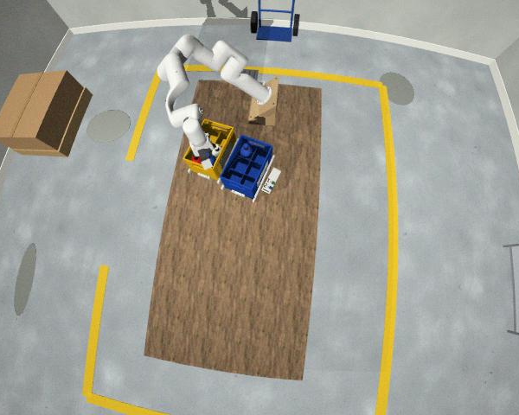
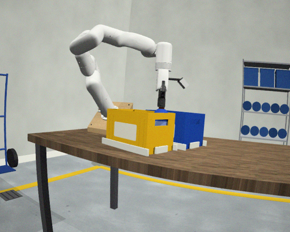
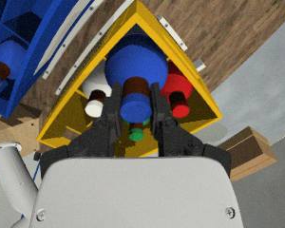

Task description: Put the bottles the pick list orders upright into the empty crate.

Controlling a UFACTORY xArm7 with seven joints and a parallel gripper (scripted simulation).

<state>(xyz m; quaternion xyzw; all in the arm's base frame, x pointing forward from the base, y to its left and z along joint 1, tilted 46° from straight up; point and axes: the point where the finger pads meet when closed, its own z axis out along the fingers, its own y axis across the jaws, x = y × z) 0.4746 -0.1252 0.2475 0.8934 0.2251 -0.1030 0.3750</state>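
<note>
Now: hand 7 cm above the blue-label bottle. Round my hand: white-label bottle 8 cm behind, 3 cm to the left, 13 cm below; then red-label bottle 2 cm behind, 9 cm to the right, 13 cm below; then yellow crate 10 cm behind, 2 cm to the right, 14 cm below.
</note>
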